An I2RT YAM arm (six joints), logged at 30 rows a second.
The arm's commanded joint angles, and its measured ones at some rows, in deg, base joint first. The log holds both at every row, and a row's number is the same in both.
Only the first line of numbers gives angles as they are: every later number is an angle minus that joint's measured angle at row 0.
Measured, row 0:
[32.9, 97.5, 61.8, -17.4, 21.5, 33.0]
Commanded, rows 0 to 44:
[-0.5, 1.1, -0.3, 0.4, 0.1, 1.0]
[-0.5, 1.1, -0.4, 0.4, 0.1, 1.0]
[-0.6, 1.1, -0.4, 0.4, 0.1, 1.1]
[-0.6, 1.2, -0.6, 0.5, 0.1, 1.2]
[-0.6, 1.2, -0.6, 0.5, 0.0, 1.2]
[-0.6, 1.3, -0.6, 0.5, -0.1, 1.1]
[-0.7, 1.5, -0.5, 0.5, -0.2, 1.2]
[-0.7, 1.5, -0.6, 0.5, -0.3, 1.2]
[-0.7, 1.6, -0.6, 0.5, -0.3, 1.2]
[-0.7, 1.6, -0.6, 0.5, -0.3, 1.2]
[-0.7, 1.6, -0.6, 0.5, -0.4, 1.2]
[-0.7, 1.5, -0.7, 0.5, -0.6, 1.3]
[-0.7, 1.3, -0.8, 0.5, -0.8, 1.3]
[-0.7, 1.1, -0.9, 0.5, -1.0, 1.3]
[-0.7, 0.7, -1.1, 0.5, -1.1, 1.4]
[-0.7, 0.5, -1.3, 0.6, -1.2, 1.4]
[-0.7, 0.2, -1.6, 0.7, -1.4, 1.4]
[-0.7, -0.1, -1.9, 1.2, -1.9, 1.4]
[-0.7, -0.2, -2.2, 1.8, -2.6, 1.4]
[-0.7, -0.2, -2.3, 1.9, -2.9, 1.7]
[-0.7, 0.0, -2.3, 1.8, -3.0, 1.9]
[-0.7, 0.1, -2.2, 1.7, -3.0, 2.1]
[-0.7, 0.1, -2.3, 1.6, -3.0, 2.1]
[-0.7, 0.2, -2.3, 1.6, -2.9, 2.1]
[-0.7, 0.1, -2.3, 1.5, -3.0, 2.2]
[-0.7, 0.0, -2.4, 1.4, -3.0, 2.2]
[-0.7, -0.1, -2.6, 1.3, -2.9, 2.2]
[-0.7, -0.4, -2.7, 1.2, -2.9, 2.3]
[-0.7, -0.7, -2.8, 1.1, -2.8, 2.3]
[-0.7, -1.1, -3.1, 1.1, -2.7, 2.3]
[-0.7, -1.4, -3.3, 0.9, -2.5, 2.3]
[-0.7, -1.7, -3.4, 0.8, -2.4, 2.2]
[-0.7, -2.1, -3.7, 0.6, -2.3, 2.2]
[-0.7, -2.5, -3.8, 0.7, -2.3, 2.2]
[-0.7, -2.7, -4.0, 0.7, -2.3, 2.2]
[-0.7, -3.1, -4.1, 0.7, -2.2, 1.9]
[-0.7, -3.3, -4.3, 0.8, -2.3, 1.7]
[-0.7, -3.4, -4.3, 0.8, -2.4, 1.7]
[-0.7, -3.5, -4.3, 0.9, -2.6, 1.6]
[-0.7, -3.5, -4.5, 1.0, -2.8, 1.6]
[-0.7, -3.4, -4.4, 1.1, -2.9, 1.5]
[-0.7, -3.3, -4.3, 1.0, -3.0, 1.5]
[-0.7, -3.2, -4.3, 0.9, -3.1, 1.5]
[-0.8, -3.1, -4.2, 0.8, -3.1, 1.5]
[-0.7, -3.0, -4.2, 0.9, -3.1, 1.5]
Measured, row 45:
[-0.5, -2.1, -3.6, 2.6, -2.6, 1.2]
